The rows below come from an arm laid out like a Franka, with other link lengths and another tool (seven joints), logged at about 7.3 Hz.
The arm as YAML. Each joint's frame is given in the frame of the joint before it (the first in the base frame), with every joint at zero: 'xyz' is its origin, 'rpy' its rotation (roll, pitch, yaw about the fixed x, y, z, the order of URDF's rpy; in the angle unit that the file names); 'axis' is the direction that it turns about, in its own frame. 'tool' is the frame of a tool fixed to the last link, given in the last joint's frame.
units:
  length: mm
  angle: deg
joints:
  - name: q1
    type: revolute
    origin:
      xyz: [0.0, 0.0, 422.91]
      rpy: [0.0, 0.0, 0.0]
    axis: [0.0, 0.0, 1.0]
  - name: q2
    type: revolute
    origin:
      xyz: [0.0, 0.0, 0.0]
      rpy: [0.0, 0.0, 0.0]
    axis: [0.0, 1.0, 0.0]
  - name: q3
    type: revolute
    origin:
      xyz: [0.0, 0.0, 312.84]
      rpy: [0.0, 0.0, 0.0]
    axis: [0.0, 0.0, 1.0]
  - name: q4
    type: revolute
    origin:
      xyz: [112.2, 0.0, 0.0]
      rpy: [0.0, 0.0, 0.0]
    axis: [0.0, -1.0, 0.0]
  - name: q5
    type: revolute
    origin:
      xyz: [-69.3, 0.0, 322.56]
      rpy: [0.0, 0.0, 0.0]
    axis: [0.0, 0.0, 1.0]
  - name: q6
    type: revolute
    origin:
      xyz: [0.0, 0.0, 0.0]
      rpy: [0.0, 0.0, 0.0]
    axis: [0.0, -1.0, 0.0]
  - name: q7
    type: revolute
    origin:
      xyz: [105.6, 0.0, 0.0]
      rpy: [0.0, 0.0, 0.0]
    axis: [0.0, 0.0, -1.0]
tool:
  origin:
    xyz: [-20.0, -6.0, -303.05]
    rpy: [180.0, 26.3, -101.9]
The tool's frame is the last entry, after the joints.
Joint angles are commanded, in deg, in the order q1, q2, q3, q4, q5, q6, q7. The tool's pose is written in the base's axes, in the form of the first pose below.
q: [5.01 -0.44 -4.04 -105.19 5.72 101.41 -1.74]
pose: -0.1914, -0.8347, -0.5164, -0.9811, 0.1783, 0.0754, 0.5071, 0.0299, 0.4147
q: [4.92 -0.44 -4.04 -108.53 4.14 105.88 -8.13]
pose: -0.0825, -0.8614, -0.5012, -0.9966, 0.0700, 0.0437, 0.5126, 0.0185, 0.3962
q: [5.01 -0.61 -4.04 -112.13 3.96 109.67 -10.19]
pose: -0.0487, -0.8651, -0.4992, -0.9987, 0.0361, 0.0350, 0.5113, 0.0170, 0.3773
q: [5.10 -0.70 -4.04 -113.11 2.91 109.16 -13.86]
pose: 0.0045, -0.8737, -0.4864, -0.9978, -0.0360, 0.0555, 0.5031, 0.0118, 0.3705
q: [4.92 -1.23 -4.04 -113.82 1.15 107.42 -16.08]
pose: 0.0319, -0.8847, -0.4650, -0.9927, -0.0823, 0.0885, 0.4902, 0.0016, 0.3682
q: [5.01 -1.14 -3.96 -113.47 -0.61 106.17 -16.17]
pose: 0.0389, -0.8971, -0.4401, -0.9896, -0.0957, 0.1077, 0.4859, -0.0052, 0.3688
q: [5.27 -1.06 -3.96 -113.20 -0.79 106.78 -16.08]
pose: 0.0489, -0.8982, -0.4369, -0.9906, -0.0997, 0.0941, 0.4909, -0.0037, 0.3706
